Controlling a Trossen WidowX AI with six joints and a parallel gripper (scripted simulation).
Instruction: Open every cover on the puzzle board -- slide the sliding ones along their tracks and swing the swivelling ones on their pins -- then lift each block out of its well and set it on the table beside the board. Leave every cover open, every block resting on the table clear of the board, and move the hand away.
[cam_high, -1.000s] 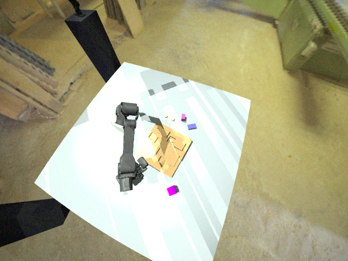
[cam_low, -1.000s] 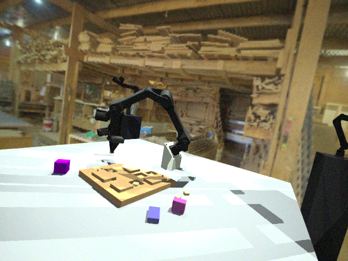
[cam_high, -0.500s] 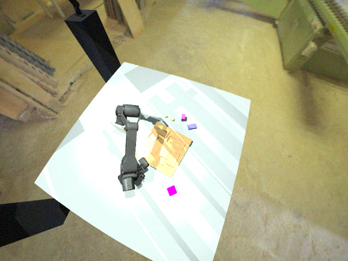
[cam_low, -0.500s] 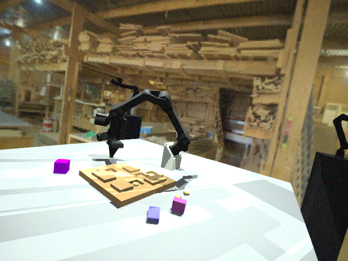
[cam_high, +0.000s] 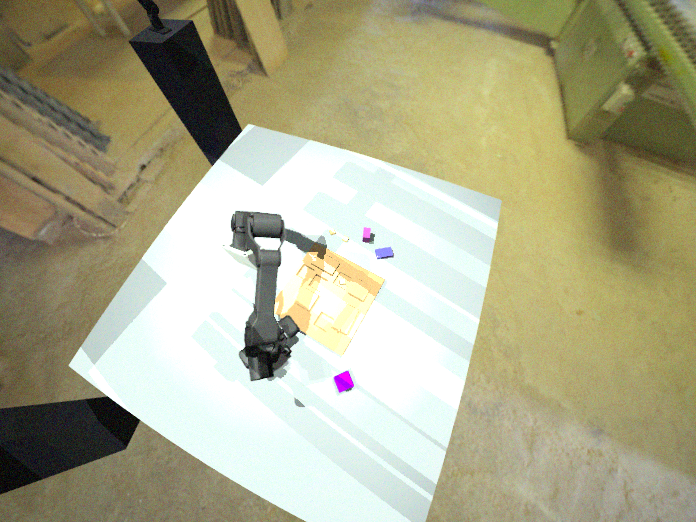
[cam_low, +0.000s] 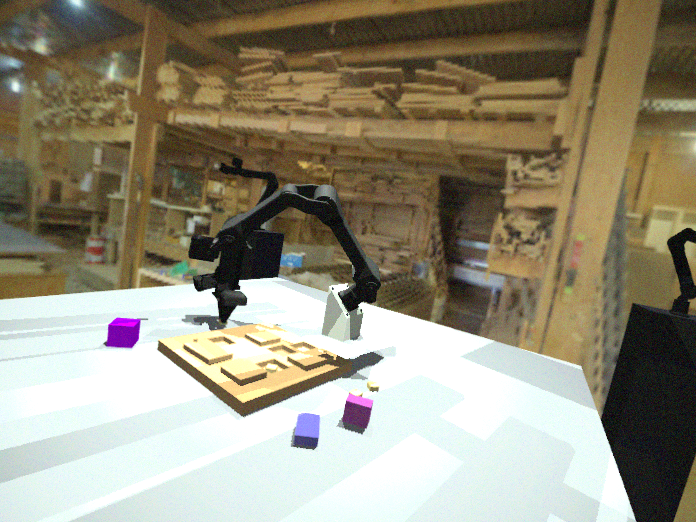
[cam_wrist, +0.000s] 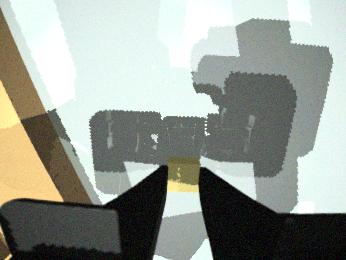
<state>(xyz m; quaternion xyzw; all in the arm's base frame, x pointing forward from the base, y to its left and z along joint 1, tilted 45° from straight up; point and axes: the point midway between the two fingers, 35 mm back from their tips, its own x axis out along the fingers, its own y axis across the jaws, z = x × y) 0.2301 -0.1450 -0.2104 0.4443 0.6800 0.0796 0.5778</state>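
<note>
My gripper tip is 11 cm short of the tan puzzle board, 22 cm to the right of it and 1 cm below it. From my gripper tip the other things lie so: pink block: 15 cm ahead, 48 cm to the left, 1 cm above; then purple block: 25 cm ahead, 3 cm to the right, 1 cm above; then lavender block: 24 cm ahead, 43 cm to the left.
</note>
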